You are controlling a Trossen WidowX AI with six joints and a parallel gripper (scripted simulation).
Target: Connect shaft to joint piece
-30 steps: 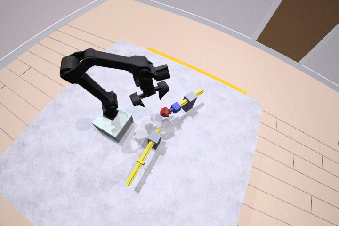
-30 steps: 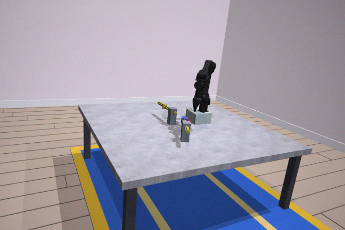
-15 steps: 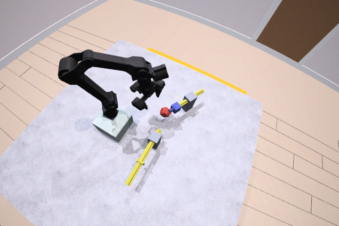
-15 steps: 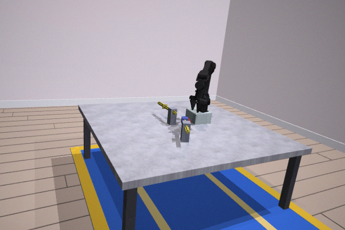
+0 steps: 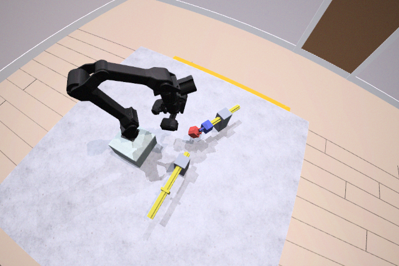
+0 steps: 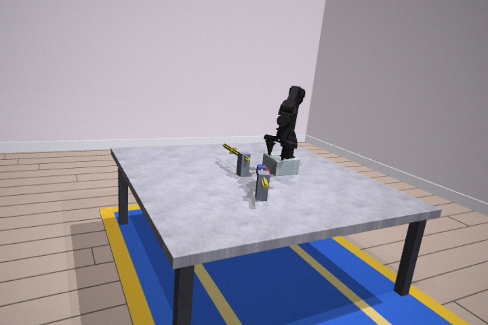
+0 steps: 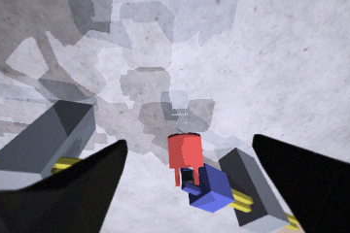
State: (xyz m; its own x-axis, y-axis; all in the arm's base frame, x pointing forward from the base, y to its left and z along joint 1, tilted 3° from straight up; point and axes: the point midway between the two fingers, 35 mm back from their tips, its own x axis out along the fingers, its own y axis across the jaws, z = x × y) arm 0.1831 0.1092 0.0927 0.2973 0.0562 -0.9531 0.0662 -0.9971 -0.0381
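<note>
Now: the red joint piece 80 mm ahead of my gripper tip, 60 mm below it and 10 mm to the left of it.
</note>
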